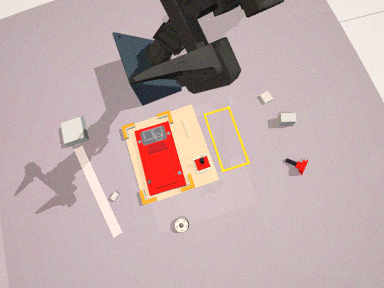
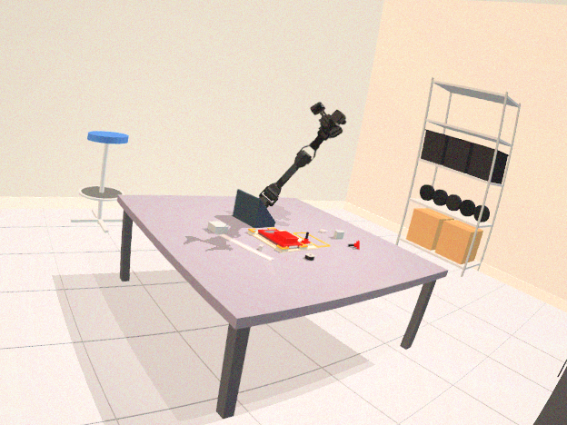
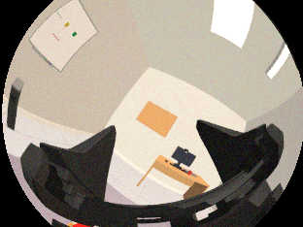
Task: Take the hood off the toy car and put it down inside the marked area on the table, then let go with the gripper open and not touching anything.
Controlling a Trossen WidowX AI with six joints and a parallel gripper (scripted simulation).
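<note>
Now: the hood 3 cm behind my gripper tip, 5 cm to the right of it and 58 cm below it. Round my gripper tip: white strip (6 cm behind, 26 cm to the right, 62 cm below).
</note>
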